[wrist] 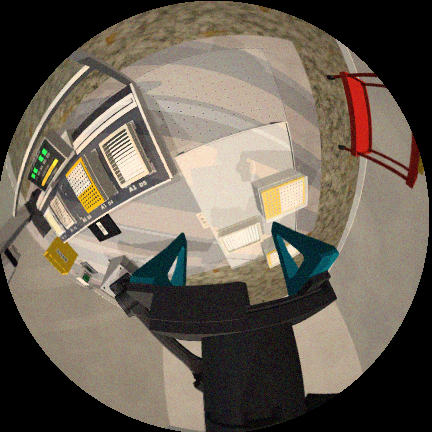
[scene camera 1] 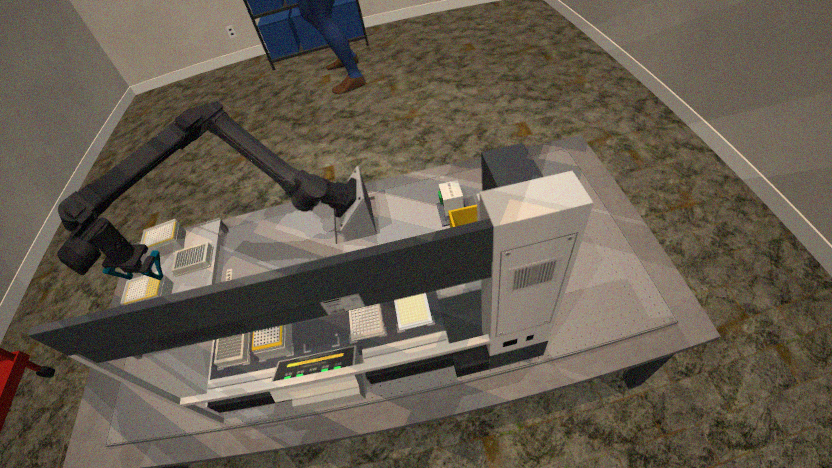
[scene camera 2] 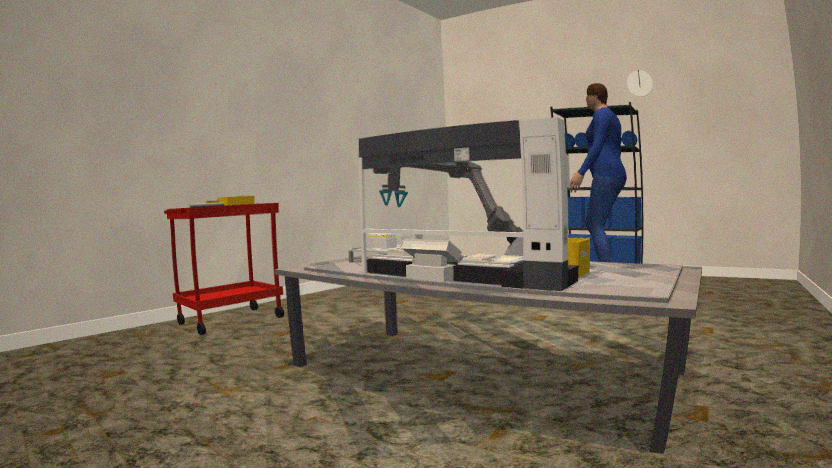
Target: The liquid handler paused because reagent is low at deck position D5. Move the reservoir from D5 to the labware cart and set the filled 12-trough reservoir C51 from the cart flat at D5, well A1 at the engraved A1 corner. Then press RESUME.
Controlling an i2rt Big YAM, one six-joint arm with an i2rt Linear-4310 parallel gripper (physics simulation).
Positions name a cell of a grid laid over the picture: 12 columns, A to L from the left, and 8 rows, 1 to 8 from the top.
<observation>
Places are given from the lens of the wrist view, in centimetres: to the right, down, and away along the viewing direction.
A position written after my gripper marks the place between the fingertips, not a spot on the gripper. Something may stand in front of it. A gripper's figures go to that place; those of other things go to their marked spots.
my gripper (wrist: G5): 2, 2, 14
white ribbed reservoir (wrist: D3): -21, -15, 24
</observation>
